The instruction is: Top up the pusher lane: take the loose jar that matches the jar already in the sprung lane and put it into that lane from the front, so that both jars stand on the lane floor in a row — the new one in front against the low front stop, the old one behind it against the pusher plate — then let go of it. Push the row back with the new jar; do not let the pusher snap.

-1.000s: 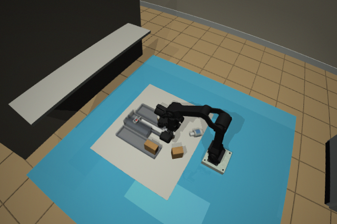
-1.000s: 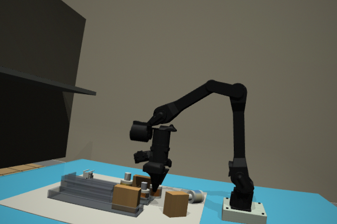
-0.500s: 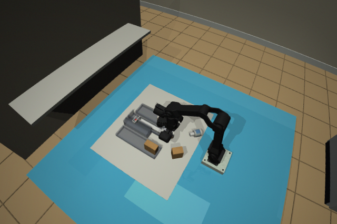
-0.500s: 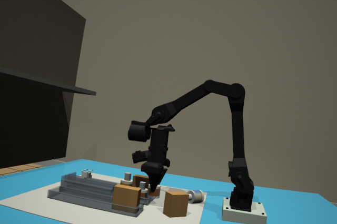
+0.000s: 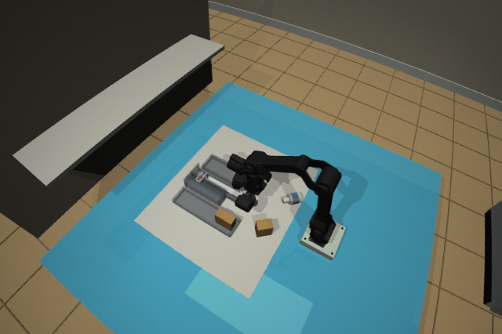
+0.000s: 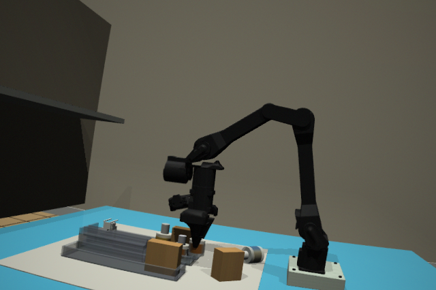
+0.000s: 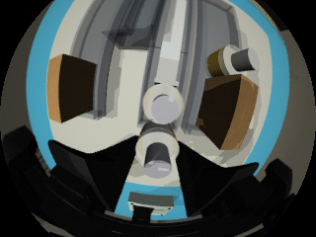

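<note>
Right now my gripper tip is 18 cm short of the sprung lane, 3 cm to the right of it and 3 cm above it. From my gripper tip the other things lie so: red mark: 23 cm ahead, 4 cm to the left, 2 cm above.
</note>
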